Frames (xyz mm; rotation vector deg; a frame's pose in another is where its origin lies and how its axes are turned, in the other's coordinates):
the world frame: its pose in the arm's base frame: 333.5 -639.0 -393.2 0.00 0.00 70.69
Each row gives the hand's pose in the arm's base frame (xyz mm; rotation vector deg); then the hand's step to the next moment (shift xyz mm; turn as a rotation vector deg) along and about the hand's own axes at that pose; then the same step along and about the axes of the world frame.
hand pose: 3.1 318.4 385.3 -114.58 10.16 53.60
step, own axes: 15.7 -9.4 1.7 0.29 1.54 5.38
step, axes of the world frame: 14.5 -10.2 -4.8 2.01 4.34 -2.92
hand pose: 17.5 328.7 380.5 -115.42 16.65 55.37
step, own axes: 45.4 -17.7 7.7 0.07 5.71 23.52
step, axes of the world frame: 33.8 -26.0 -24.8 9.11 19.38 -11.27
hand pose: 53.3 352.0 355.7 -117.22 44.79 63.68
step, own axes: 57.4 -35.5 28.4 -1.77 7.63 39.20
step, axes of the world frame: 44.1 -26.7 -52.0 16.76 32.26 -16.64
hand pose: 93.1 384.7 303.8 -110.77 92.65 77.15
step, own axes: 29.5 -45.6 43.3 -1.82 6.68 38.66
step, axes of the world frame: 32.2 -8.0 -61.0 17.08 31.21 -16.64
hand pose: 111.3 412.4 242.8 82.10 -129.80 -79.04
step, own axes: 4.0 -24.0 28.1 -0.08 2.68 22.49
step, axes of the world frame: 10.2 5.0 -35.4 9.16 17.61 -10.90
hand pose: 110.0 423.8 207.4 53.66 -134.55 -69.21
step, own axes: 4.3 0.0 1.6 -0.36 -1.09 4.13
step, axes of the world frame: -3.2 3.1 -0.9 1.57 2.26 -3.29
